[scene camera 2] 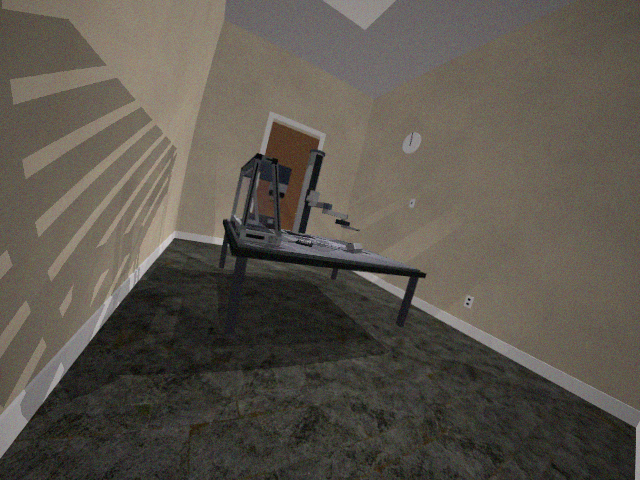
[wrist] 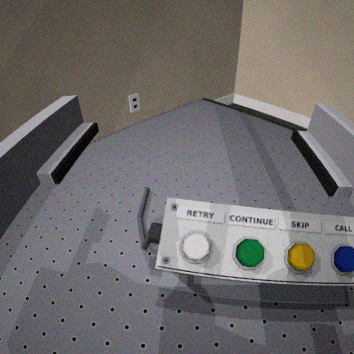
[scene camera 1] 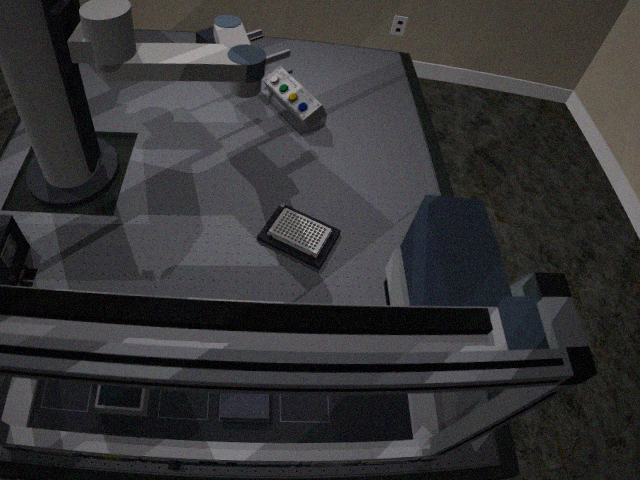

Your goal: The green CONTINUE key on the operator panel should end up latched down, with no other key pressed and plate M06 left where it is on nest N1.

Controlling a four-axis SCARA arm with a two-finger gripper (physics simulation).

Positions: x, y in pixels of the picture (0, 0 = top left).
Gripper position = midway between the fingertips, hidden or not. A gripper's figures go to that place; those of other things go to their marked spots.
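Grey button box (wrist: 219, 273): 21 cm from the lens. The gripper (wrist: 194, 112): 11 cm from the lens.
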